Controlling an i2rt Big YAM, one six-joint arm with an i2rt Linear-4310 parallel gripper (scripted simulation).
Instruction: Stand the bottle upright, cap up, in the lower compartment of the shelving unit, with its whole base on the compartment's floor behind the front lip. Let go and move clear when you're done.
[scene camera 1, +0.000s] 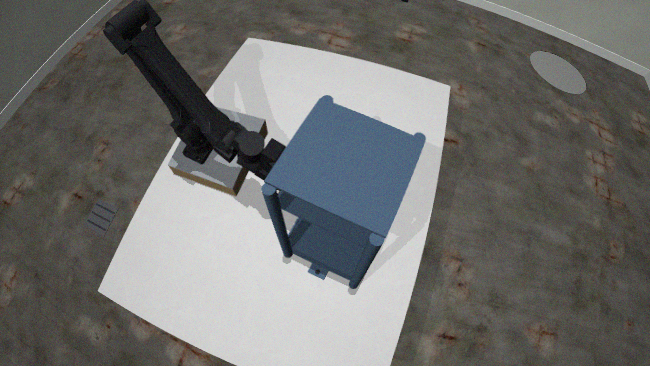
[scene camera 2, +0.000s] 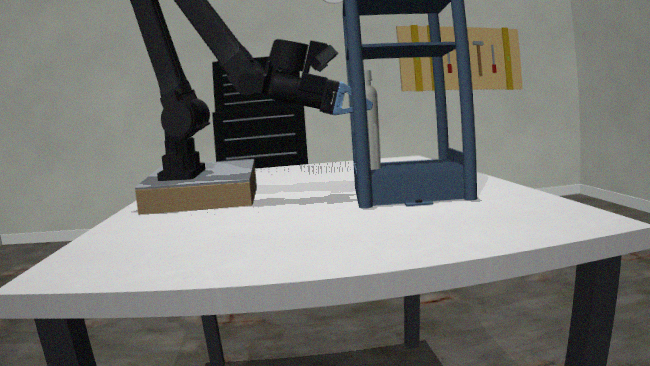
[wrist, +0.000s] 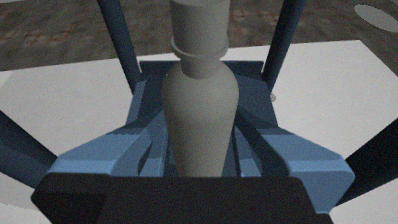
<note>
In view: my gripper (scene camera 2: 371, 106), a bottle (scene camera 2: 371, 94) and a blue shelving unit (wrist: 255, 88).
The bottle also shows in the wrist view (wrist: 199, 93). My gripper shows as well in the wrist view (wrist: 199, 111).
</note>
